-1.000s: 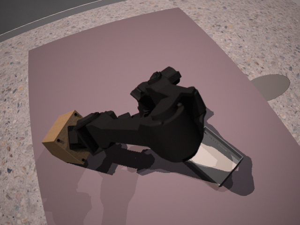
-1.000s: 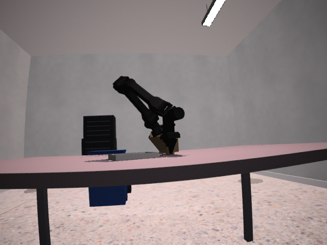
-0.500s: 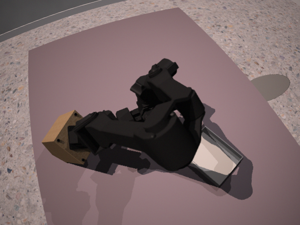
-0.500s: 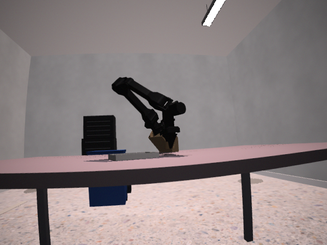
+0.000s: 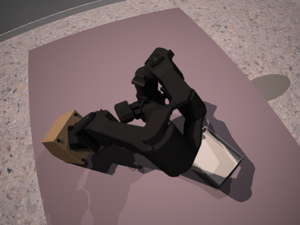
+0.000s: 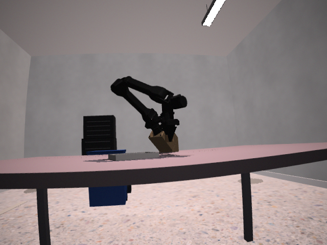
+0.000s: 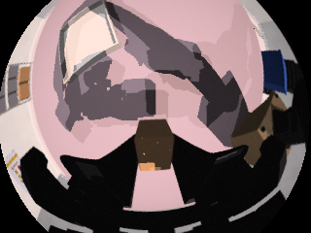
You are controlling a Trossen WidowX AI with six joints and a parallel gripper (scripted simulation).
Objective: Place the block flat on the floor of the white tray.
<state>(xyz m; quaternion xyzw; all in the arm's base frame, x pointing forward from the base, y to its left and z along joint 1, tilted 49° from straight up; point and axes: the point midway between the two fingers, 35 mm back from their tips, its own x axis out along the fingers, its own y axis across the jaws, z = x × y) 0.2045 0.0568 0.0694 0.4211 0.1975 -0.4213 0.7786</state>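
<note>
Right now the white tray is 12 cm ahead of my hand, 19 cm to the right of it and 9 cm below it. The rest, counted from my hand: brown block 2 cm below.
</note>
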